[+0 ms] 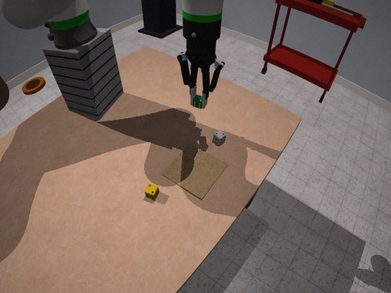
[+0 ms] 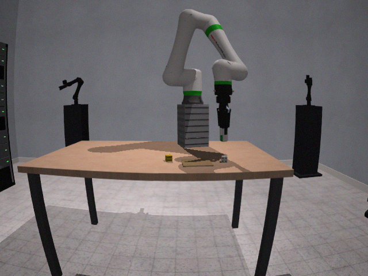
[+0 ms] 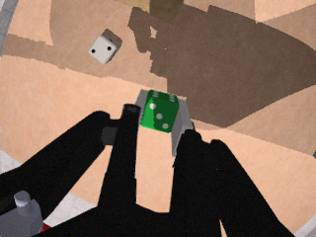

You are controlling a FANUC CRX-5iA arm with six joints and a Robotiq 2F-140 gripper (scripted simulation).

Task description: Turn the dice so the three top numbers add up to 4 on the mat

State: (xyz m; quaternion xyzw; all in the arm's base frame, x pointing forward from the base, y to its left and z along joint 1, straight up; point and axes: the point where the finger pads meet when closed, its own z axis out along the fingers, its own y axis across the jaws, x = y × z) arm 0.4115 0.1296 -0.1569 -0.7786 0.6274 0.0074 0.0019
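My gripper is now 11 cm above the white die, 9 cm short of it and 1 cm to the left of it. The rest, counted from my hand: green die 2 cm below; then yellow die 29 cm to the right, 11 cm below, 5 cm ahead; then tan mat 15 cm to the right, 12 cm below, 10 cm ahead.
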